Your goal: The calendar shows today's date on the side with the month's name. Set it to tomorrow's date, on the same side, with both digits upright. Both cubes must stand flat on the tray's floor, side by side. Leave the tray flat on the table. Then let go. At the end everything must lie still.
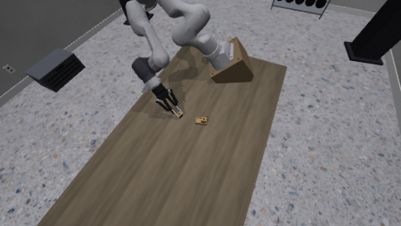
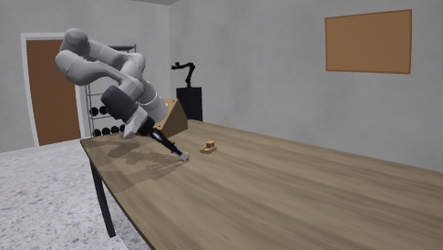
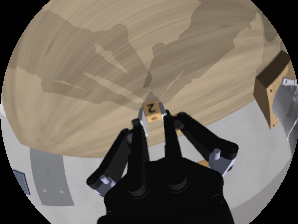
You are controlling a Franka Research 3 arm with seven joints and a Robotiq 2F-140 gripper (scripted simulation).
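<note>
My gripper is now 20 mm to the right of the cube, 20 mm above it and 10 mm short of it. From my hand the other things lie so: tray (170 mm to the left, 30 mm below, 10 mm ahead).
</note>
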